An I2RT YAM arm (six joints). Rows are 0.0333 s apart.
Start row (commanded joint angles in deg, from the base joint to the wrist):
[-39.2, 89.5, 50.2, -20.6, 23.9, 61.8]
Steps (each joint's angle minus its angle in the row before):
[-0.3, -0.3, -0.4, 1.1, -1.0, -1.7]
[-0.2, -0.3, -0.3, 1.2, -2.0, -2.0]
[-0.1, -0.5, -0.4, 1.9, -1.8, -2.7]
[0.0, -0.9, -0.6, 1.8, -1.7, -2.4]
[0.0, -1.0, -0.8, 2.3, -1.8, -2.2]
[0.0, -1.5, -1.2, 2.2, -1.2, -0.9]
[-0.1, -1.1, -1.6, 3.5, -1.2, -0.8]
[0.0, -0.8, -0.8, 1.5, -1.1, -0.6]
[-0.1, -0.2, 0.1, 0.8, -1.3, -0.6]
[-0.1, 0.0, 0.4, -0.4, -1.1, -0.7]
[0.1, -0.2, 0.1, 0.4, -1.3, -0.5]
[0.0, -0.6, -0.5, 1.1, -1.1, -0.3]
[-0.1, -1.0, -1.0, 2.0, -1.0, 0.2]
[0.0, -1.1, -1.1, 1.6, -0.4, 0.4]
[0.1, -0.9, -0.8, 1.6, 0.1, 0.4]
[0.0, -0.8, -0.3, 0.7, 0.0, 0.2]
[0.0, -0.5, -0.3, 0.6, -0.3, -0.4]
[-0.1, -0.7, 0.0, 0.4, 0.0, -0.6]
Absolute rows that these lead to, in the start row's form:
[-39.5, 89.2, 49.8, -19.5, 22.9, 60.1]
[-39.7, 88.9, 49.5, -18.3, 20.9, 58.1]
[-39.8, 88.4, 49.1, -16.4, 19.1, 55.4]
[-39.8, 87.5, 48.5, -14.6, 17.4, 53.0]
[-39.8, 86.5, 47.7, -12.3, 15.6, 50.8]
[-39.8, 85.0, 46.5, -10.1, 14.4, 49.9]
[-39.9, 83.9, 44.9, -6.6, 13.2, 49.1]
[-39.9, 83.1, 44.1, -5.1, 12.1, 48.5]
[-40.0, 82.9, 44.2, -4.3, 10.8, 47.9]
[-40.1, 82.9, 44.6, -4.7, 9.7, 47.2]
[-40.0, 82.7, 44.7, -4.3, 8.4, 46.7]
[-40.0, 82.1, 44.2, -3.2, 7.3, 46.4]
[-40.1, 81.1, 43.2, -1.2, 6.3, 46.6]
[-40.1, 80.0, 42.1, 0.4, 5.9, 47.0]
[-40.0, 79.1, 41.3, 2.0, 6.0, 47.4]
[-40.0, 78.3, 41.0, 2.7, 6.0, 47.6]
[-40.0, 77.8, 40.7, 3.3, 5.7, 47.2]
[-40.1, 77.1, 40.7, 3.7, 5.7, 46.6]

